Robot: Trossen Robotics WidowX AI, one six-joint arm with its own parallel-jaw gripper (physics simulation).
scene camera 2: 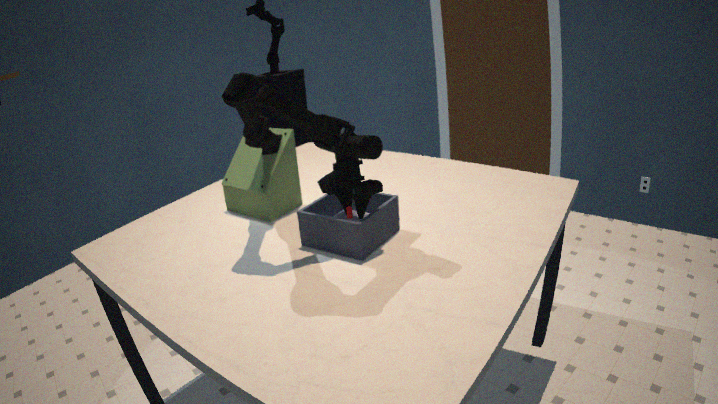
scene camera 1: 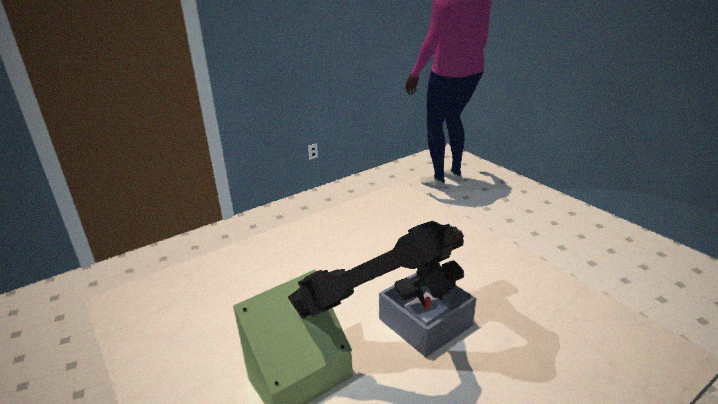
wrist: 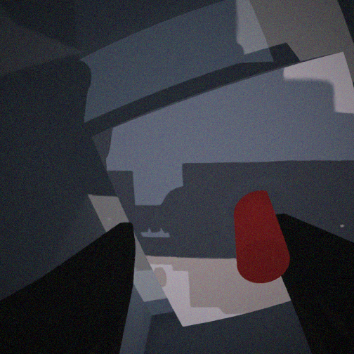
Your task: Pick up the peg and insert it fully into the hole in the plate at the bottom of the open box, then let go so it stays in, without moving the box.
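Seen in the pictures: gripper, between the fingertips: [scene camera 2: 354, 217] [scene camera 1: 432, 302]; arm's base, origin of its link: [scene camera 2: 272, 144] [scene camera 1: 305, 300].
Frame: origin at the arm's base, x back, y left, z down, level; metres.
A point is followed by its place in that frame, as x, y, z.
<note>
The red peg [scene camera 1: 427, 302] {-0.319, -0.124, 0.129} [scene camera 2: 349, 212] {-0.328, -0.125, 0.131} [wrist: 261, 237] looks roughly upright inside the dark grey open box [scene camera 1: 401, 317] {-0.228, -0.109, 0.134} [scene camera 2: 327, 235] {-0.310, -0.212, 0.159}. My gripper [scene camera 1: 430, 300] {-0.341, -0.123, 0.144} [scene camera 2: 354, 216] {-0.341, -0.123, 0.144} [wrist: 203, 231] is open, its fingers down inside the box. In the wrist view the peg is beside the right finger, overlapping its edge, with a wide gap to the left finger. The plate [wrist: 230, 130] lies under the fingers, partly in shadow. A small round mark on it, lower left of the peg, may be the hole; I cannot tell for sure. The peg's lower end is not clear.
The box walls surround the fingers on all sides. A green wedge-shaped block [scene camera 1: 281, 341] {0.099, -0.030, 0.044} [scene camera 2: 266, 195] {-0.042, -0.110, 0.122} stands beside the box, below the arm's nearer links. Both are on the pale table [scene camera 2: 451, 226] {-0.558, 0.023, 0.208}. A person [scene camera 1: 456, 75] stands far back in the room.
</note>
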